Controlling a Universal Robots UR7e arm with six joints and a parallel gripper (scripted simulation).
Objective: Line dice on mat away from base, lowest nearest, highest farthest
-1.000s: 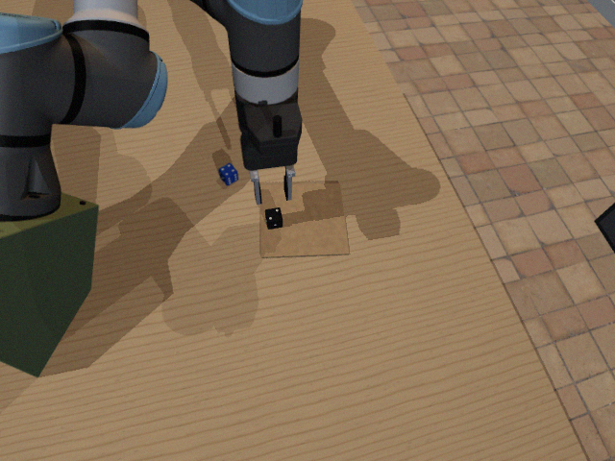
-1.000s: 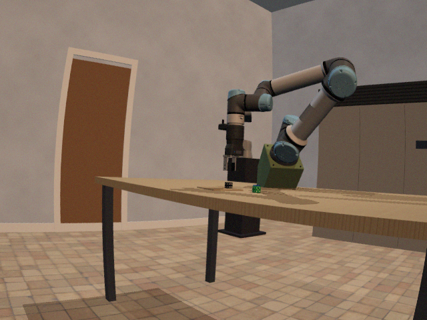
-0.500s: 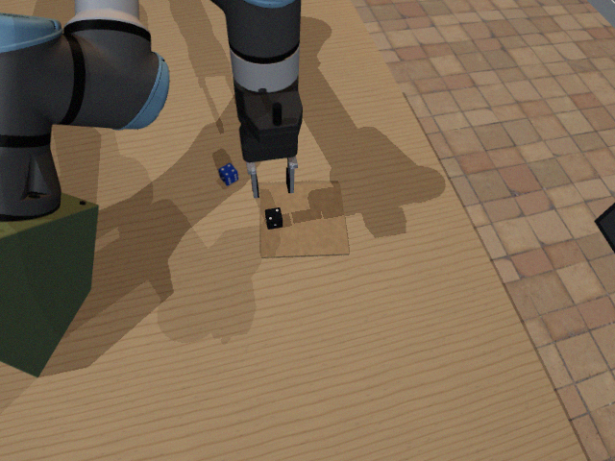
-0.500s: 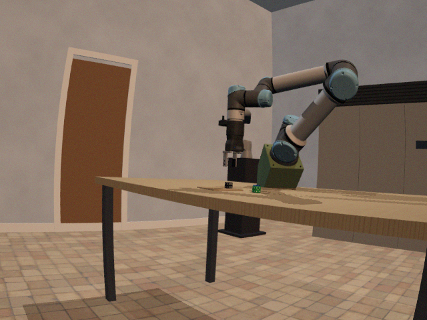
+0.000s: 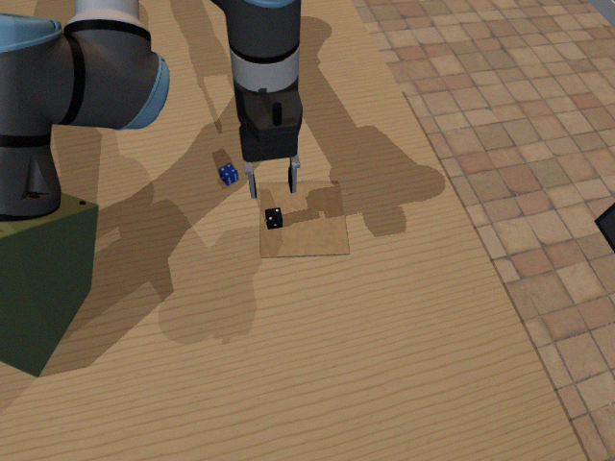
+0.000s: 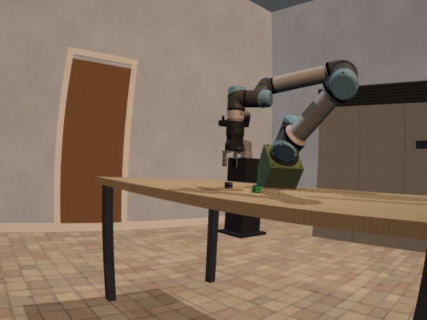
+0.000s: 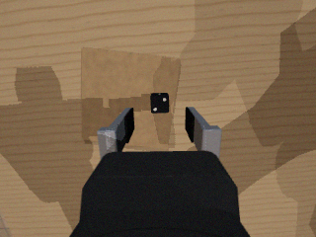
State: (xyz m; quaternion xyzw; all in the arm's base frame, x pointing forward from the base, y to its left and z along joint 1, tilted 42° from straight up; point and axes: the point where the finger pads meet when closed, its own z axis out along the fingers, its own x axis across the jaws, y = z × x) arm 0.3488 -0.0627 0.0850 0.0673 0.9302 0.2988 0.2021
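The blue die is 60 mm behind my hand, 110 mm to the left of it and 100 mm below it. From my hand the other things lie so: green die 10 mm ahead, 170 mm to the left, 100 mm below; black die 100 mm below; mat 50 mm ahead, 110 mm below.
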